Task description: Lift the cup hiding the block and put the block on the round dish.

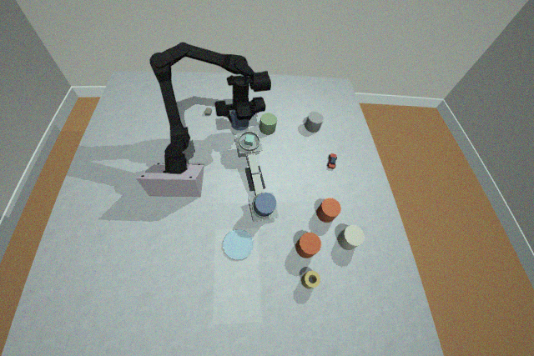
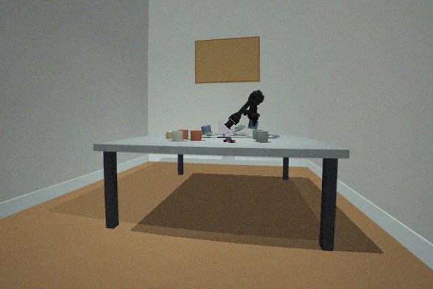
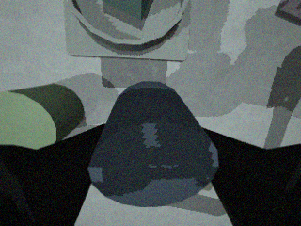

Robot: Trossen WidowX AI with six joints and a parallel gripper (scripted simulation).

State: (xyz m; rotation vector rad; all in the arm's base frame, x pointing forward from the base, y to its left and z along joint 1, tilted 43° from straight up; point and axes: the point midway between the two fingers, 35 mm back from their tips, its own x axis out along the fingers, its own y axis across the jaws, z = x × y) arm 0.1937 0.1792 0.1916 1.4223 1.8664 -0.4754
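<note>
Right now the round pale blue dish is 6 cm ahead of my gripper tip, 47 cm to the right of it and 8 cm below it. Round my gripper tip: grey cylinder 33 cm ahead, 11 cm to the left, 5 cm below; green cylinder 13 cm ahead, 5 cm to the left, 5 cm below; cup 14 cm ahead, 35 cm to the right, 2 cm below.
</note>
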